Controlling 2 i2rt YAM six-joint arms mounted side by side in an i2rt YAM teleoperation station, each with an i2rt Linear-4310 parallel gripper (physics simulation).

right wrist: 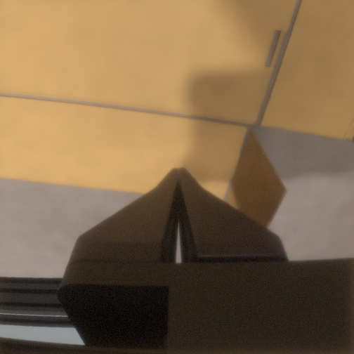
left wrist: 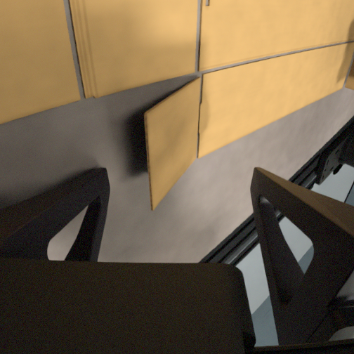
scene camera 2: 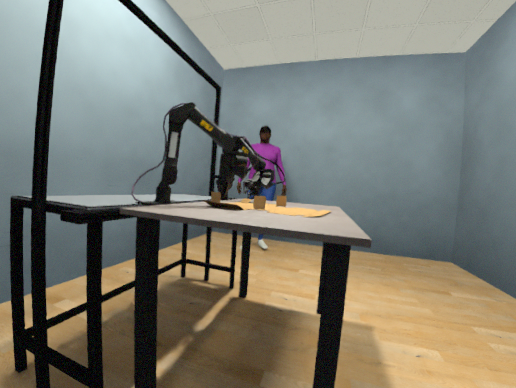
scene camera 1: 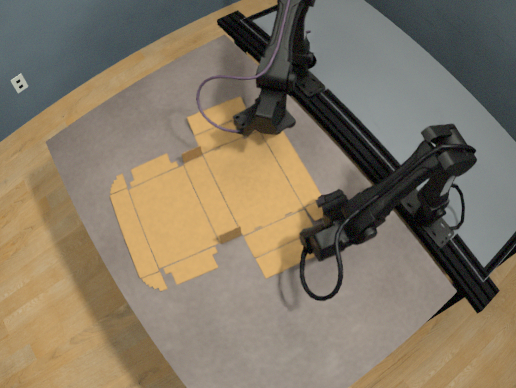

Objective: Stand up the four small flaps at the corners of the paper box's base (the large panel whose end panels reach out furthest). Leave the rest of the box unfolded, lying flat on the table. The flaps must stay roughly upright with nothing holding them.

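Observation:
The box's base panel lies flat. Two corner flaps on its side farther from the arms stand roughly upright. A third flap is raised at the corner near my right gripper, which is shut and empty beside it, over the end panel's edge. The fourth flap is tilted up from the table, its exact angle unclear. My left gripper is open, its fingers spread to either side of that flap in the left wrist view, not visibly touching it. Both grippers' fingertips are largely hidden in scene camera 1.
The rest of the unfolded box lies flat on the grey table. The black rail carrying both arms runs along the table's edge. The left arm's black cable loops beside its gripper. A person stands beyond the table.

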